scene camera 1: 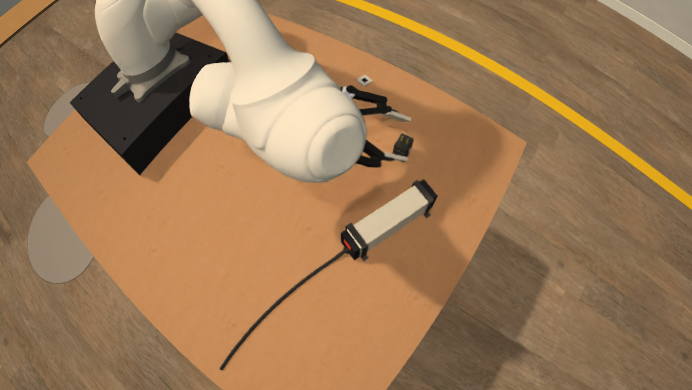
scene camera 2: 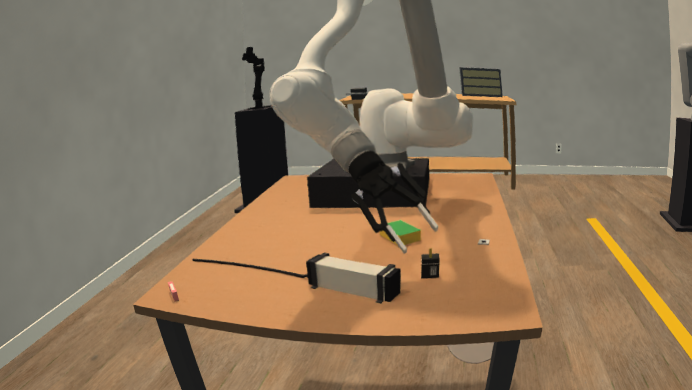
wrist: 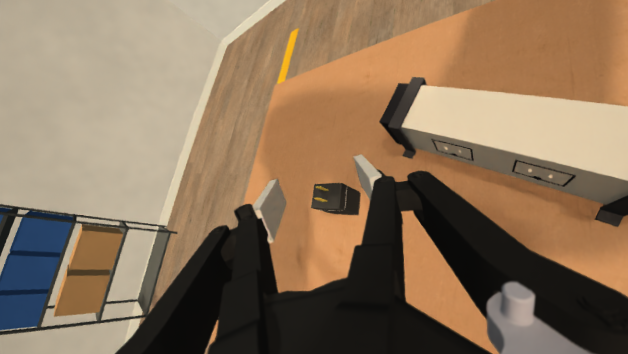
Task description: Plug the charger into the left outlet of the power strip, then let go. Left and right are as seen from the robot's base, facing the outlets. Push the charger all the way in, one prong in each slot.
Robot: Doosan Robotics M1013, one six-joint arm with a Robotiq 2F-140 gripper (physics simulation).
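Frame: origin at the arm's base, x ahead, y left, z up, level; millimetres.
Where they show: gripper, fingertip midpoint: [scene camera 1: 404, 139] [scene camera 2: 421, 240] [wrist: 318, 180]; arm's base, link origin: [scene camera 1: 152, 69].
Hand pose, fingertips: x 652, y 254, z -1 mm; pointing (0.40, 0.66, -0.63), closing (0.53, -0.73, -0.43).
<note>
Each offset is from my fingertips to the top centre of the thing. "spot": to the spot under its first point.
The black charger @(dx -9, dy +19, dz -25 mm) [scene camera 1: 403, 145] [scene camera 2: 430, 266] [wrist: 335, 199] stands on the table with its two gold prongs up. My gripper [scene camera 1: 408, 139] [scene camera 2: 420, 239] [wrist: 318, 180] is open and tilted. Its fingers hold nothing. In the wrist view the charger shows beyond and between the fingertips. In scene camera 2 they are above and behind it. The power strip @(dx +77, dy -131, dz -28 mm) [scene camera 1: 392, 215] [scene camera 2: 347, 276] [wrist: 515, 120] lies beside the charger. Its left outlet @(spot: dx +62, dy -94, dz -62 mm) [wrist: 452, 150], near the end cap without the cord, and its right outlet @(spot: dx +48, dy -158, dz -60 mm) [wrist: 543, 173] show no plug. The outlet face is hidden in both scene views.
A green and yellow sponge @(dx -234, dy -105, dz -61 mm) [scene camera 2: 402, 228] lies behind the fingers and is hidden in scene camera 1. The black cord @(spot: dx +32, dy -394, dz -83 mm) [scene camera 1: 280, 300] [scene camera 2: 250, 266] runs from the strip's far end. A small white marker @(dx -216, dy +131, dz -86 mm) [scene camera 1: 365, 80] [scene camera 2: 483, 242] and a pink block @(dx +242, dy -512, dz -67 mm) [scene camera 2: 173, 291] lie on the table.
</note>
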